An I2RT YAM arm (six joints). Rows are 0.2 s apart.
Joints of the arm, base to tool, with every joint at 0 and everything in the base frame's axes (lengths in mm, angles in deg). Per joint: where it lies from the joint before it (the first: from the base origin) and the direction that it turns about. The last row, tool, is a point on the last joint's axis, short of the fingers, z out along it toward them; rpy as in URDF.
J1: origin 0 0 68 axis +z
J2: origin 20 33.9 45.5 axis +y
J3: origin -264 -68.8 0 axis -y
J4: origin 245 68.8 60 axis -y
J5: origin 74 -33.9 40.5 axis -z
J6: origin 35.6 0 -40.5 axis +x
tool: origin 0 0 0 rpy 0 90 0
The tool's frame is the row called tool.
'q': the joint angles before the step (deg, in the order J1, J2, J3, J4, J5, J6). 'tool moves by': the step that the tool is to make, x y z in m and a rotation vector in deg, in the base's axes. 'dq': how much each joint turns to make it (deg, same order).
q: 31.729 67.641 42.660 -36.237 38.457 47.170
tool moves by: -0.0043 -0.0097 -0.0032 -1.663 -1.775 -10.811
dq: -0.829 0.811 0.327 -6.006 6.440 10.708
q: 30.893 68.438 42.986 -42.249 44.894 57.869
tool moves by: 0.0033 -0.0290 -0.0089 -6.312 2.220 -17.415
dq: -6.834 4.946 1.915 -12.156 7.145 13.705
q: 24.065 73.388 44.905 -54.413 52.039 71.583
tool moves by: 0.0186 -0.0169 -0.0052 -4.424 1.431 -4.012
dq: -5.868 3.906 1.197 2.901 3.351 -3.871
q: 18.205 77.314 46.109 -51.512 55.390 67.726
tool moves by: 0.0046 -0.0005 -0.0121 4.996 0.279 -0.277
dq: -0.979 1.352 -1.357 4.000 -4.894 -0.044
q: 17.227 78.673 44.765 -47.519 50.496 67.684
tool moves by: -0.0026 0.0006 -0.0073 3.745 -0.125 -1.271
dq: -0.004 0.219 -1.183 0.620 -3.324 2.670
